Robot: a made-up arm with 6 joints. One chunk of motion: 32 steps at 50 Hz.
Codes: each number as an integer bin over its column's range. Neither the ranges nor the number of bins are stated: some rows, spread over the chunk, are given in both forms.
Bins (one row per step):
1: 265 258 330 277 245 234
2: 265 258 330 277 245 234
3: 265 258 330 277 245 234
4: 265 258 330 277 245 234
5: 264 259 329 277 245 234
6: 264 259 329 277 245 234
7: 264 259 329 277 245 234
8: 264 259 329 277 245 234
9: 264 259 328 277 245 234
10: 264 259 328 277 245 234
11: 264 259 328 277 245 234
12: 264 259 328 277 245 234
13: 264 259 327 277 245 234
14: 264 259 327 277 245 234
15: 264 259 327 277 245 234
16: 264 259 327 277 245 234
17: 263 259 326 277 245 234
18: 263 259 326 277 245 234
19: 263 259 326 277 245 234
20: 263 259 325 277 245 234
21: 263 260 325 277 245 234
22: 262 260 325 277 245 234
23: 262 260 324 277 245 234
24: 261 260 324 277 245 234
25: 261 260 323 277 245 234
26: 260 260 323 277 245 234
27: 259 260 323 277 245 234
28: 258 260 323 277 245 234
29: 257 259 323 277 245 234
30: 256 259 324 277 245 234
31: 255 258 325 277 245 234
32: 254 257 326 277 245 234
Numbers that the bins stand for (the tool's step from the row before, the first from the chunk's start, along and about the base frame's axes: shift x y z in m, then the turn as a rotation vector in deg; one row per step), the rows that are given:
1: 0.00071 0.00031 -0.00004 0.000 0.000 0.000
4: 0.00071 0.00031 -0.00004 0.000 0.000 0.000
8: 0.00058 0.00044 -0.00011 0.000 0.000 0.000
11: 0.00058 0.00044 -0.00018 0.000 0.000 0.000
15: 0.00058 0.00044 -0.00024 0.000 0.000 0.000
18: 0.00045 0.00044 -0.00031 0.000 0.000 0.000
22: 0.00033 0.00056 -0.00038 0.000 0.000 0.000
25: 0.00020 0.00056 -0.00051 0.000 0.000 0.000
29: -0.00031 0.00044 -0.00051 0.000 0.000 0.000
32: -0.00069 0.00019 -0.00031 0.000 0.000 0.000
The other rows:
2: 0.00071 0.00031 -0.00004 0.000 0.000 0.000
3: 0.00071 0.00031 -0.00004 0.000 0.000 0.000
5: 0.00058 0.00044 -0.00011 0.000 0.000 0.000
6: 0.00058 0.00044 -0.00011 0.000 0.000 0.000
7: 0.00058 0.00044 -0.00011 0.000 0.000 0.000
9: 0.00058 0.00044 -0.00018 0.000 0.000 0.000
10: 0.00058 0.00044 -0.00018 0.000 0.000 0.000
12: 0.00058 0.00044 -0.00018 0.000 0.000 0.000
13: 0.00058 0.00044 -0.00024 0.000 0.000 0.000
14: 0.00058 0.00044 -0.00024 0.000 0.000 0.000
16: 0.00058 0.00044 -0.00024 0.000 0.000 0.000
17: 0.00045 0.00044 -0.00031 0.000 0.000 0.000
19: 0.00045 0.00044 -0.00031 0.000 0.000 0.000
20: 0.00045 0.00044 -0.00038 0.000 0.000 0.000
21: 0.00045 0.00056 -0.00038 0.000 0.000 0.000
23: 0.00033 0.00056 -0.00044 0.000 0.000 0.000
24: 0.00020 0.00056 -0.00044 0.000 0.000 0.000
26: 0.00007 0.00056 -0.00051 0.000 0.000 0.000
27: -0.00005 0.00056 -0.00051 0.000 0.000 0.000
28: -0.00018 0.00056 -0.00051 0.000 0.000 0.000
30: -0.00044 0.00044 -0.00044 0.000 0.000 0.000
31: -0.00056 0.00031 -0.00038 0.000 0.000 0.000

